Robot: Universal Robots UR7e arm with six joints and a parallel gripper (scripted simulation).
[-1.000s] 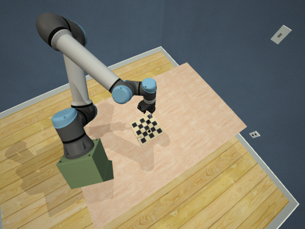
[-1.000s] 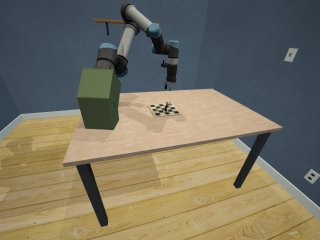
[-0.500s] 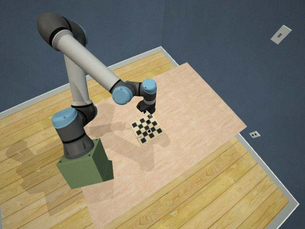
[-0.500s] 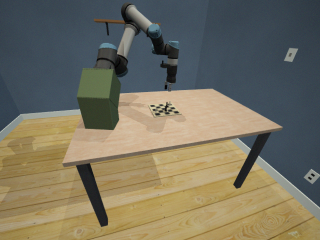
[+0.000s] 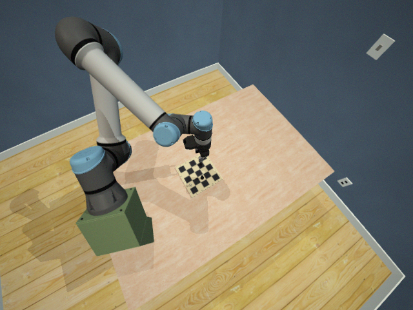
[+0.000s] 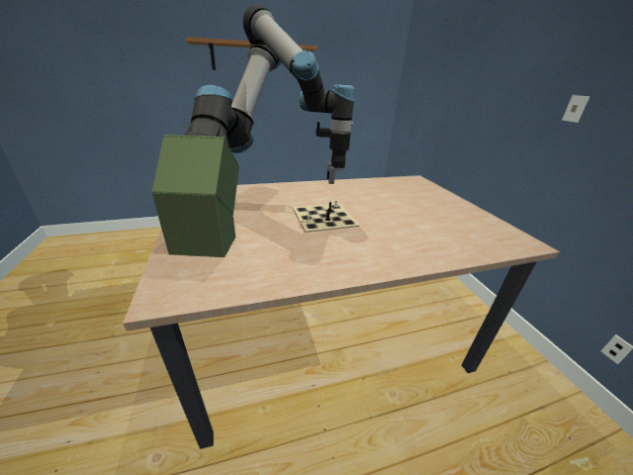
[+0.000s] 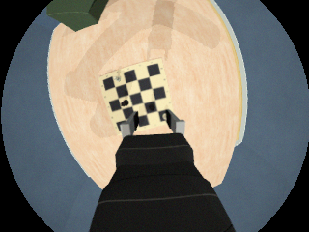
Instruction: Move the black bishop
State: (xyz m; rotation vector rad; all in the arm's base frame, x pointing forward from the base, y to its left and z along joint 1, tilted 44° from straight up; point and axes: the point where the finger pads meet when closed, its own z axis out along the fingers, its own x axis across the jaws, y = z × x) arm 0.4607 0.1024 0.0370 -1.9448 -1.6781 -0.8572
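The chessboard lies 150 mm below my hand, 50 mm to the right of it and 30 mm behind it.
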